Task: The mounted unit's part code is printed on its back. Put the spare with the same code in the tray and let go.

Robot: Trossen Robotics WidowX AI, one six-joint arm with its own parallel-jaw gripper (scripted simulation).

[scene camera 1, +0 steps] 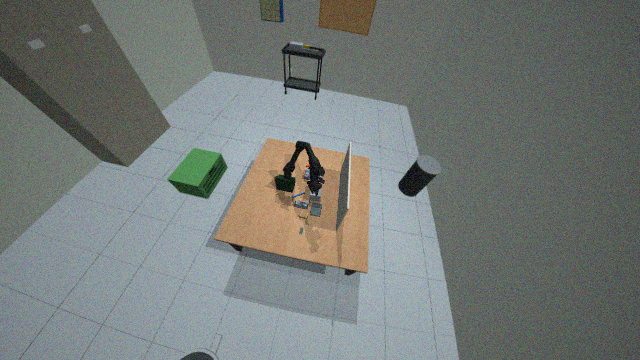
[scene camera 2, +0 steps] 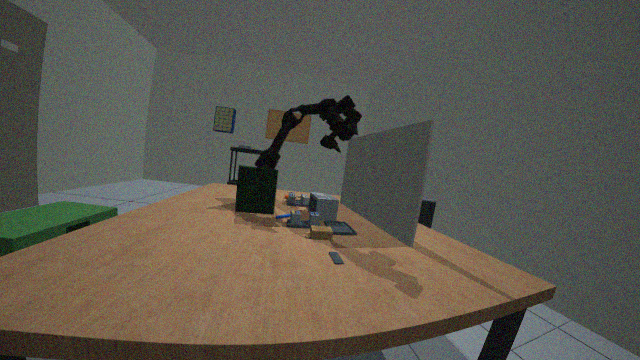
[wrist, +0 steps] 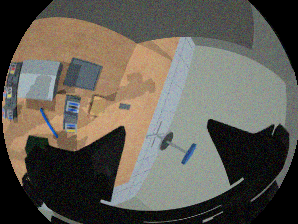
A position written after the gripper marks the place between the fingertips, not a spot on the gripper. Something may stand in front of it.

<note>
The gripper (scene camera 2: 348,143) is open, holding nothing. Further things: a dark flat tray (wrist: 83,74), a grey mounted unit (wrist: 40,79) and a grey panel (scene camera 1: 344,188).
The gripper shows as well in the wrist view (wrist: 168,127).
</note>
